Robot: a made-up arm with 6 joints. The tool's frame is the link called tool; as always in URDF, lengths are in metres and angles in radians. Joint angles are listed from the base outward. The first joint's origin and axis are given. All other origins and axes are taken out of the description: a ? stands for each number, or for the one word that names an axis. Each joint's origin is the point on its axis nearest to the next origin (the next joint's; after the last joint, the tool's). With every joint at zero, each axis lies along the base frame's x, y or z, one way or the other. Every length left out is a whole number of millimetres.
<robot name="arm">
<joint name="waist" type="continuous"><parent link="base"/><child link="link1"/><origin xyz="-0.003 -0.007 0.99" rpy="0 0 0"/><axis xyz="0 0 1"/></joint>
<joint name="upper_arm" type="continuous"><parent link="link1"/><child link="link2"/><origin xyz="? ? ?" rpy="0 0 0"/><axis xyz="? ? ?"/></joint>
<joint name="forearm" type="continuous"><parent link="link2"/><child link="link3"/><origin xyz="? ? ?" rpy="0 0 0"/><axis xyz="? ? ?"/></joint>
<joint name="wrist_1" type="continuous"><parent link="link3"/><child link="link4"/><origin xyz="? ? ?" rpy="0 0 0"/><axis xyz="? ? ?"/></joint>
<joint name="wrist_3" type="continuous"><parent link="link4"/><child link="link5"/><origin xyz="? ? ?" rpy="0 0 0"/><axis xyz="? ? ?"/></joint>
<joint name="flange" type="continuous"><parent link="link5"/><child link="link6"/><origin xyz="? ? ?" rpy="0 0 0"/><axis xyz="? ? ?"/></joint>
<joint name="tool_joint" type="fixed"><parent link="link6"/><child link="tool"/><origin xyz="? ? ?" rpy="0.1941 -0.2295 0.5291"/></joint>
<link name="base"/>
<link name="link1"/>
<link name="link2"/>
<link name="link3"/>
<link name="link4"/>
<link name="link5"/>
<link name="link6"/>
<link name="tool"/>
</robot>
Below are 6 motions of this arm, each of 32 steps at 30 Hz.
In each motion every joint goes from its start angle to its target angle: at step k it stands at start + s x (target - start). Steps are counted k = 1, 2, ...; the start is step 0. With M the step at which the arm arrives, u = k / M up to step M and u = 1 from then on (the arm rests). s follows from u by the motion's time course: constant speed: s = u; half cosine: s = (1 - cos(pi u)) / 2; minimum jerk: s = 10 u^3 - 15 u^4 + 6 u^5.
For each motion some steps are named. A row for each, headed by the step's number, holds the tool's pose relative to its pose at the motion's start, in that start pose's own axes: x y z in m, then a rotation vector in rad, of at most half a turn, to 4 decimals.
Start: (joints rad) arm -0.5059 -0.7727 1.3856 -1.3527 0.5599 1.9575
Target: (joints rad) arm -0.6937 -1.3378 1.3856 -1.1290 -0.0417 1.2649
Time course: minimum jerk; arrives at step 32
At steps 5, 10, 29, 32:
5: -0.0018 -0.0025 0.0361 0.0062 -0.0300 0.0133
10: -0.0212 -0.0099 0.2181 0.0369 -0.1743 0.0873
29: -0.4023 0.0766 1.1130 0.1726 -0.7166 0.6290
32: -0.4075 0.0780 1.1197 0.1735 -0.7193 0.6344

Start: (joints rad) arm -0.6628 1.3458 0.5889 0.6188 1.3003 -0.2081
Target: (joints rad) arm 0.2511 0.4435 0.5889 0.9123 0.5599 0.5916
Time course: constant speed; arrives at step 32
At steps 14, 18, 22, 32:
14: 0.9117 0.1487 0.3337 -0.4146 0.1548 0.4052
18: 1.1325 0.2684 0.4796 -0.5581 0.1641 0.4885
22: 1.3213 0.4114 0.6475 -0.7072 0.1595 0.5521
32: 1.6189 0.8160 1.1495 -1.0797 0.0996 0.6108

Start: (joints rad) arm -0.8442 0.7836 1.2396 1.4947 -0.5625 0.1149
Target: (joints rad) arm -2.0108 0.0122 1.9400 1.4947 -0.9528 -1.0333
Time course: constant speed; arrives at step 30
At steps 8, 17, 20, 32:
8: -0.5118 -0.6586 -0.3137 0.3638 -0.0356 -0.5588
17: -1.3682 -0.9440 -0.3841 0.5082 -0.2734 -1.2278
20: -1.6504 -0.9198 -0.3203 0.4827 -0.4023 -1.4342
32: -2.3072 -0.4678 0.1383 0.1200 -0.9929 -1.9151

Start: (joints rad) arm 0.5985 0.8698 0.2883 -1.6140 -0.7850 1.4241
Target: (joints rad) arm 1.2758 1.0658 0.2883 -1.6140 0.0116 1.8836
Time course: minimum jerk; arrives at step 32
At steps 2, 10, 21, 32:
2: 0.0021 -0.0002 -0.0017 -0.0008 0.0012 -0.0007
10: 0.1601 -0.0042 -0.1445 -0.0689 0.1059 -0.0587
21: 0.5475 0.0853 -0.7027 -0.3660 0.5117 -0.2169
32: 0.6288 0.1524 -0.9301 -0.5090 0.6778 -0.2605

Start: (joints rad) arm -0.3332 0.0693 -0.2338 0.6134 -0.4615 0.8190
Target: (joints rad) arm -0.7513 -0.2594 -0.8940 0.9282 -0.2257 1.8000
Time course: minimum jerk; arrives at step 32
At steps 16, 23, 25, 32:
16: 0.1117 0.0926 -0.4230 -0.3754 0.4111 0.0955
23: 0.1700 0.2285 -0.6994 -0.6587 0.6597 0.2299
25: 0.1791 0.2588 -0.7456 -0.7122 0.6990 0.2585
32: 0.1888 0.2944 -0.7953 -0.7724 0.7402 0.2915

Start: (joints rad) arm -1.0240 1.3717 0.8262 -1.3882 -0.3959 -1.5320
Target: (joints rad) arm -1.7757 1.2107 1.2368 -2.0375 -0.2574 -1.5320
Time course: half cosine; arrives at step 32
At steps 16, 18, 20, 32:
16: -0.1764 0.8235 -0.3701 0.5863 0.2389 0.2732
18: -0.2517 0.9880 -0.4102 0.6902 0.2962 0.3221
20: -0.3365 1.1427 -0.4389 0.7861 0.3547 0.3673
32: -0.6939 1.6057 -0.4695 1.0712 0.5712 0.5006

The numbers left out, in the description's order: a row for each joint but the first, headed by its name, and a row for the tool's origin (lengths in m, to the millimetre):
upper_arm: xyz 0.088 -0.02 0, axis 0 1 0
forearm: xyz 0.009 0 0.431, axis 0 -1 0
wrist_1: xyz 1.421 0 0.129, axis -1 0 0
wrist_3: xyz 0 0.022 -0.002, axis 0 -1 0
flange: xyz 0.194 0 0.019, axis -1 0 0
tool: xyz 0 0.012 0.025

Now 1 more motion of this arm.
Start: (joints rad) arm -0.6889 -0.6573 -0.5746 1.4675 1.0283 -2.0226
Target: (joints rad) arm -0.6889 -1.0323 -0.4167 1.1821 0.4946 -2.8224
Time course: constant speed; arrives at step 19
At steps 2, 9, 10, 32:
2: 0.0327 0.0538 0.0513 0.0055 -0.0914 -0.0015
9: 0.1322 0.2732 0.2060 0.0546 -0.4179 0.0575
10: 0.1443 0.3080 0.2244 0.0658 -0.4641 0.0738
32: 0.2273 0.6482 0.3430 0.2200 -0.8518 0.3000

